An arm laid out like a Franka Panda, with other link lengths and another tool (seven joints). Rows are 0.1 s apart.
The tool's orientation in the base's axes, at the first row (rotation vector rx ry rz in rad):
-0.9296 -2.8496 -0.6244
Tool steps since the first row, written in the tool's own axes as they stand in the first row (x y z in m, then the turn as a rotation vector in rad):
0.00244 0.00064 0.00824 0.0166 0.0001 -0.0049
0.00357 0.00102 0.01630 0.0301 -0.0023 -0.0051
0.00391 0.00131 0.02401 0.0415 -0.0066 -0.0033
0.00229 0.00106 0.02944 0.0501 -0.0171 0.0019
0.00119 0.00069 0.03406 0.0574 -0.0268 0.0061
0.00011 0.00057 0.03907 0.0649 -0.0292 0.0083
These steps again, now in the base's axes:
-0.00120 0.00513 -0.00682 -0.0137 0.0072 0.0078
-0.00150 0.00928 -0.01383 -0.0261 0.0128 0.0098
-0.00123 0.01278 -0.02070 -0.0377 0.0166 0.0089
0.00021 0.01390 -0.02607 -0.0506 0.0157 0.0021
0.00112 0.01489 -0.03064 -0.0619 0.0143 -0.0037
0.00217 0.01623 -0.03548 -0.0693 0.0175 -0.0051

